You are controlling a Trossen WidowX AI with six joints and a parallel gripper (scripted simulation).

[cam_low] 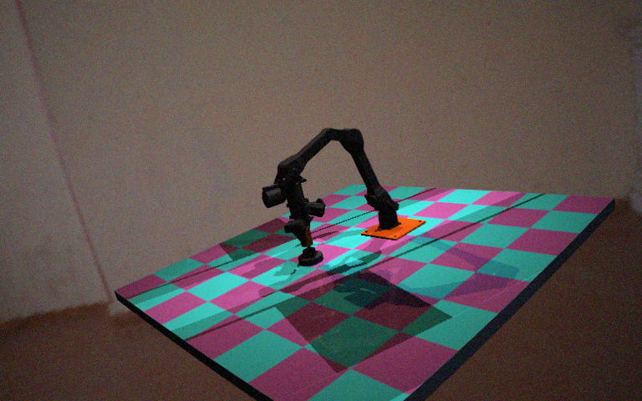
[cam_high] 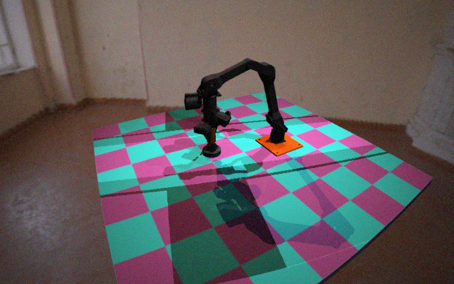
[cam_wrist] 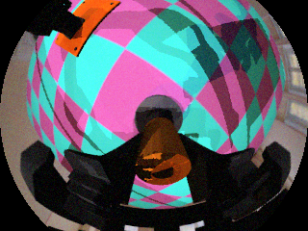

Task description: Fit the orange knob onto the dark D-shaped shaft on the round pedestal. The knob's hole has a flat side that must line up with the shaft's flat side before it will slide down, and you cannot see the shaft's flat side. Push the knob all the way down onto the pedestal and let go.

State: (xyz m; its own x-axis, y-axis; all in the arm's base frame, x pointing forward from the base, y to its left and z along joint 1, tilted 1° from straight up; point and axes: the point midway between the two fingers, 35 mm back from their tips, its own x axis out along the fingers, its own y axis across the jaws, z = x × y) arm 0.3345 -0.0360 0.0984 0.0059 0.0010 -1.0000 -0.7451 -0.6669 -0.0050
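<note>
My gripper tip is 2 cm below the orange knob. From my gripper tip the other things lie so: round pedestal (4 cm below).
</note>
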